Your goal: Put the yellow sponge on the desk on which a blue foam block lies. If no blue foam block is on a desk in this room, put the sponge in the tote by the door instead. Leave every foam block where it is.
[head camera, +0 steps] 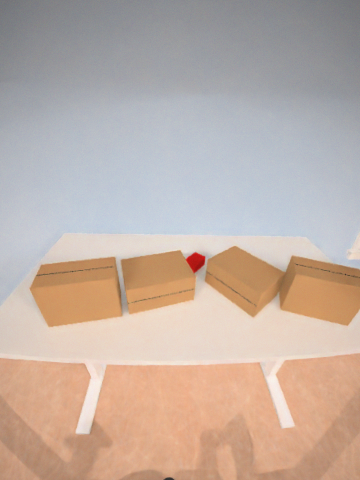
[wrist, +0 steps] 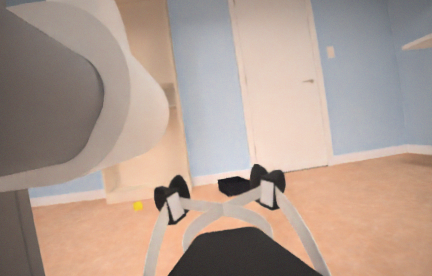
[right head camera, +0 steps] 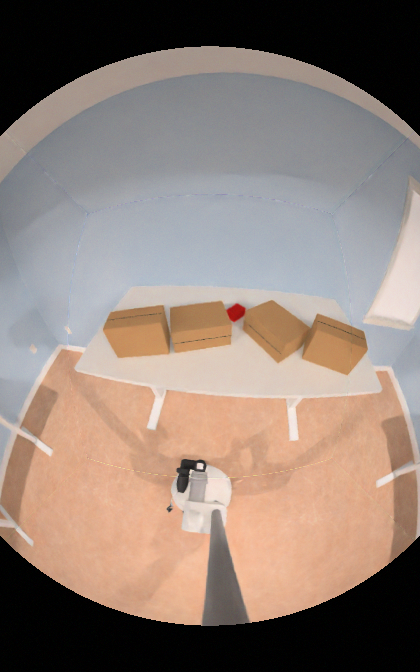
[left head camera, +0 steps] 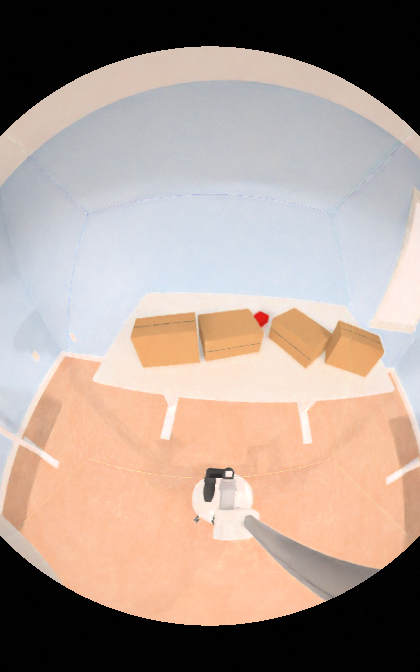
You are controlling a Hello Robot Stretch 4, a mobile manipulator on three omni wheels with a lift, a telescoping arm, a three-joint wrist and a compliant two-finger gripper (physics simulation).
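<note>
A small yellow thing, the sponge by its colour [wrist: 138,205], lies on the floor before the shelf unit in the wrist view. A black tote [wrist: 233,186] stands on the floor by the door [wrist: 280,85], partly behind a fingertip. A white desk [head camera: 150,340] [left head camera: 250,386] [right head camera: 225,376] stands ahead in the head views. A red foam block [head camera: 196,262] [left head camera: 261,319] [right head camera: 236,312] lies on it, between the two middle boxes and towards the back. No blue block shows; the boxes hide parts of the desk top. My gripper [wrist: 219,184] is open and empty, away from the sponge and tote.
Several cardboard boxes [head camera: 80,295] [left head camera: 166,342] [right head camera: 137,335] stand in a row on the desk. A tall shelf unit [wrist: 185,155] stands left of the door. White legs show at both side edges of the left and right head views. A white shelf or table edge [wrist: 419,43] shows at right.
</note>
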